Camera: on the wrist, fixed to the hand. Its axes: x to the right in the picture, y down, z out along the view.
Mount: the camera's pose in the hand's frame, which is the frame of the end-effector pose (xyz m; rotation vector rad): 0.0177 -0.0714 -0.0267 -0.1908 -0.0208 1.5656
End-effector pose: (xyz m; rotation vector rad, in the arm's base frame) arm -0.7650 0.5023 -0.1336 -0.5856 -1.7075 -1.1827
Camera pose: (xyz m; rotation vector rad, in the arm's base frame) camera -0.8178 0.4462 -0.1475 -1.6036 -0.6510 -0.1493
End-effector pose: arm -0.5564 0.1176 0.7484 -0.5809 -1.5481 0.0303
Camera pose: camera -0.5545 0.0535 0.7933 -1.8018 -0.7727 1.0675
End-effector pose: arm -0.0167 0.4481 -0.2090 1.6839 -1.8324 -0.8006
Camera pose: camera 0.0500 0.4248 -0.2426 -0.1574 -2.2163 -0.2205
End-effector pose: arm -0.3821 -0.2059 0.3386 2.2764 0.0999 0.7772
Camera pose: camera -0.3721 -0.1318 0.3156 1.8189 -1.8248 1.3470
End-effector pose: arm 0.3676 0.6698 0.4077 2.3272 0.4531 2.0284
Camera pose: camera 0.3292 0.7376 0.4143 -1.6129 1.2196 -1.2004
